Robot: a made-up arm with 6 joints. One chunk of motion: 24 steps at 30 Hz.
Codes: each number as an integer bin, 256 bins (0 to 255) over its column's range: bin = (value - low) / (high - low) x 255, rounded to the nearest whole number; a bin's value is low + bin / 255 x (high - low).
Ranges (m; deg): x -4.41..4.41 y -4.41..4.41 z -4.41..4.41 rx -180..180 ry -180..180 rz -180..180
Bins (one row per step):
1: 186 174 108 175 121 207
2: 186 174 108 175 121 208
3: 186 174 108 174 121 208
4: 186 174 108 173 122 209
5: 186 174 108 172 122 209
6: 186 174 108 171 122 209
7: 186 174 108 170 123 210
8: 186 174 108 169 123 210
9: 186 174 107 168 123 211
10: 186 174 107 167 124 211
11: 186 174 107 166 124 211
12: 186 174 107 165 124 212
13: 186 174 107 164 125 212
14: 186 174 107 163 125 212
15: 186 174 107 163 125 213
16: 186 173 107 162 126 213
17: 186 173 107 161 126 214
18: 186 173 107 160 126 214
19: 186 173 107 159 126 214
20: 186 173 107 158 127 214
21: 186 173 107 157 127 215
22: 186 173 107 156 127 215
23: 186 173 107 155 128 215
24: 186 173 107 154 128 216
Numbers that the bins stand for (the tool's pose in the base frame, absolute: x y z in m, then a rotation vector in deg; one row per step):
1: 2.0234 1.6084 -0.6745 67.06 -9.18 112.24
2: 2.0234 1.6084 -0.6745 67.06 -9.18 113.65
3: 2.0234 1.6084 -0.6745 65.65 -9.18 113.65
4: 2.0234 1.6084 -0.6745 64.24 -7.76 115.06
5: 2.0234 1.6084 -0.6745 62.82 -7.76 115.06
6: 2.0234 1.6084 -0.6745 61.41 -7.76 115.06
7: 2.0234 1.6084 -0.6745 60.00 -6.35 116.47
8: 2.0234 1.6084 -0.6745 58.59 -6.35 116.47
9: 2.0234 1.6084 -0.7091 57.18 -6.35 117.88
10: 2.0234 1.6084 -0.7091 55.76 -4.94 117.88
11: 2.0234 1.6084 -0.7091 54.35 -4.94 117.88
12: 2.0234 1.6084 -0.7091 52.94 -4.94 119.29
13: 2.0234 1.6084 -0.7091 51.53 -3.53 119.29
14: 2.0234 1.6084 -0.7091 50.12 -3.53 119.29
15: 2.0234 1.6084 -0.7091 50.12 -3.53 120.71
16: 2.0234 1.5738 -0.7091 48.71 -2.12 120.71
17: 2.0234 1.5738 -0.7091 47.29 -2.12 122.12
18: 2.0234 1.5738 -0.7091 45.88 -2.12 122.12
19: 2.0234 1.5738 -0.7091 44.47 -2.12 122.12
20: 2.0234 1.5738 -0.7091 43.06 -0.71 122.12
21: 2.0234 1.5738 -0.7091 41.65 -0.71 123.53
22: 2.0234 1.5738 -0.7091 40.24 -0.71 123.53
23: 2.0234 1.5738 -0.7091 38.82 0.71 123.53
24: 2.0234 1.5738 -0.7091 37.41 0.71 124.94

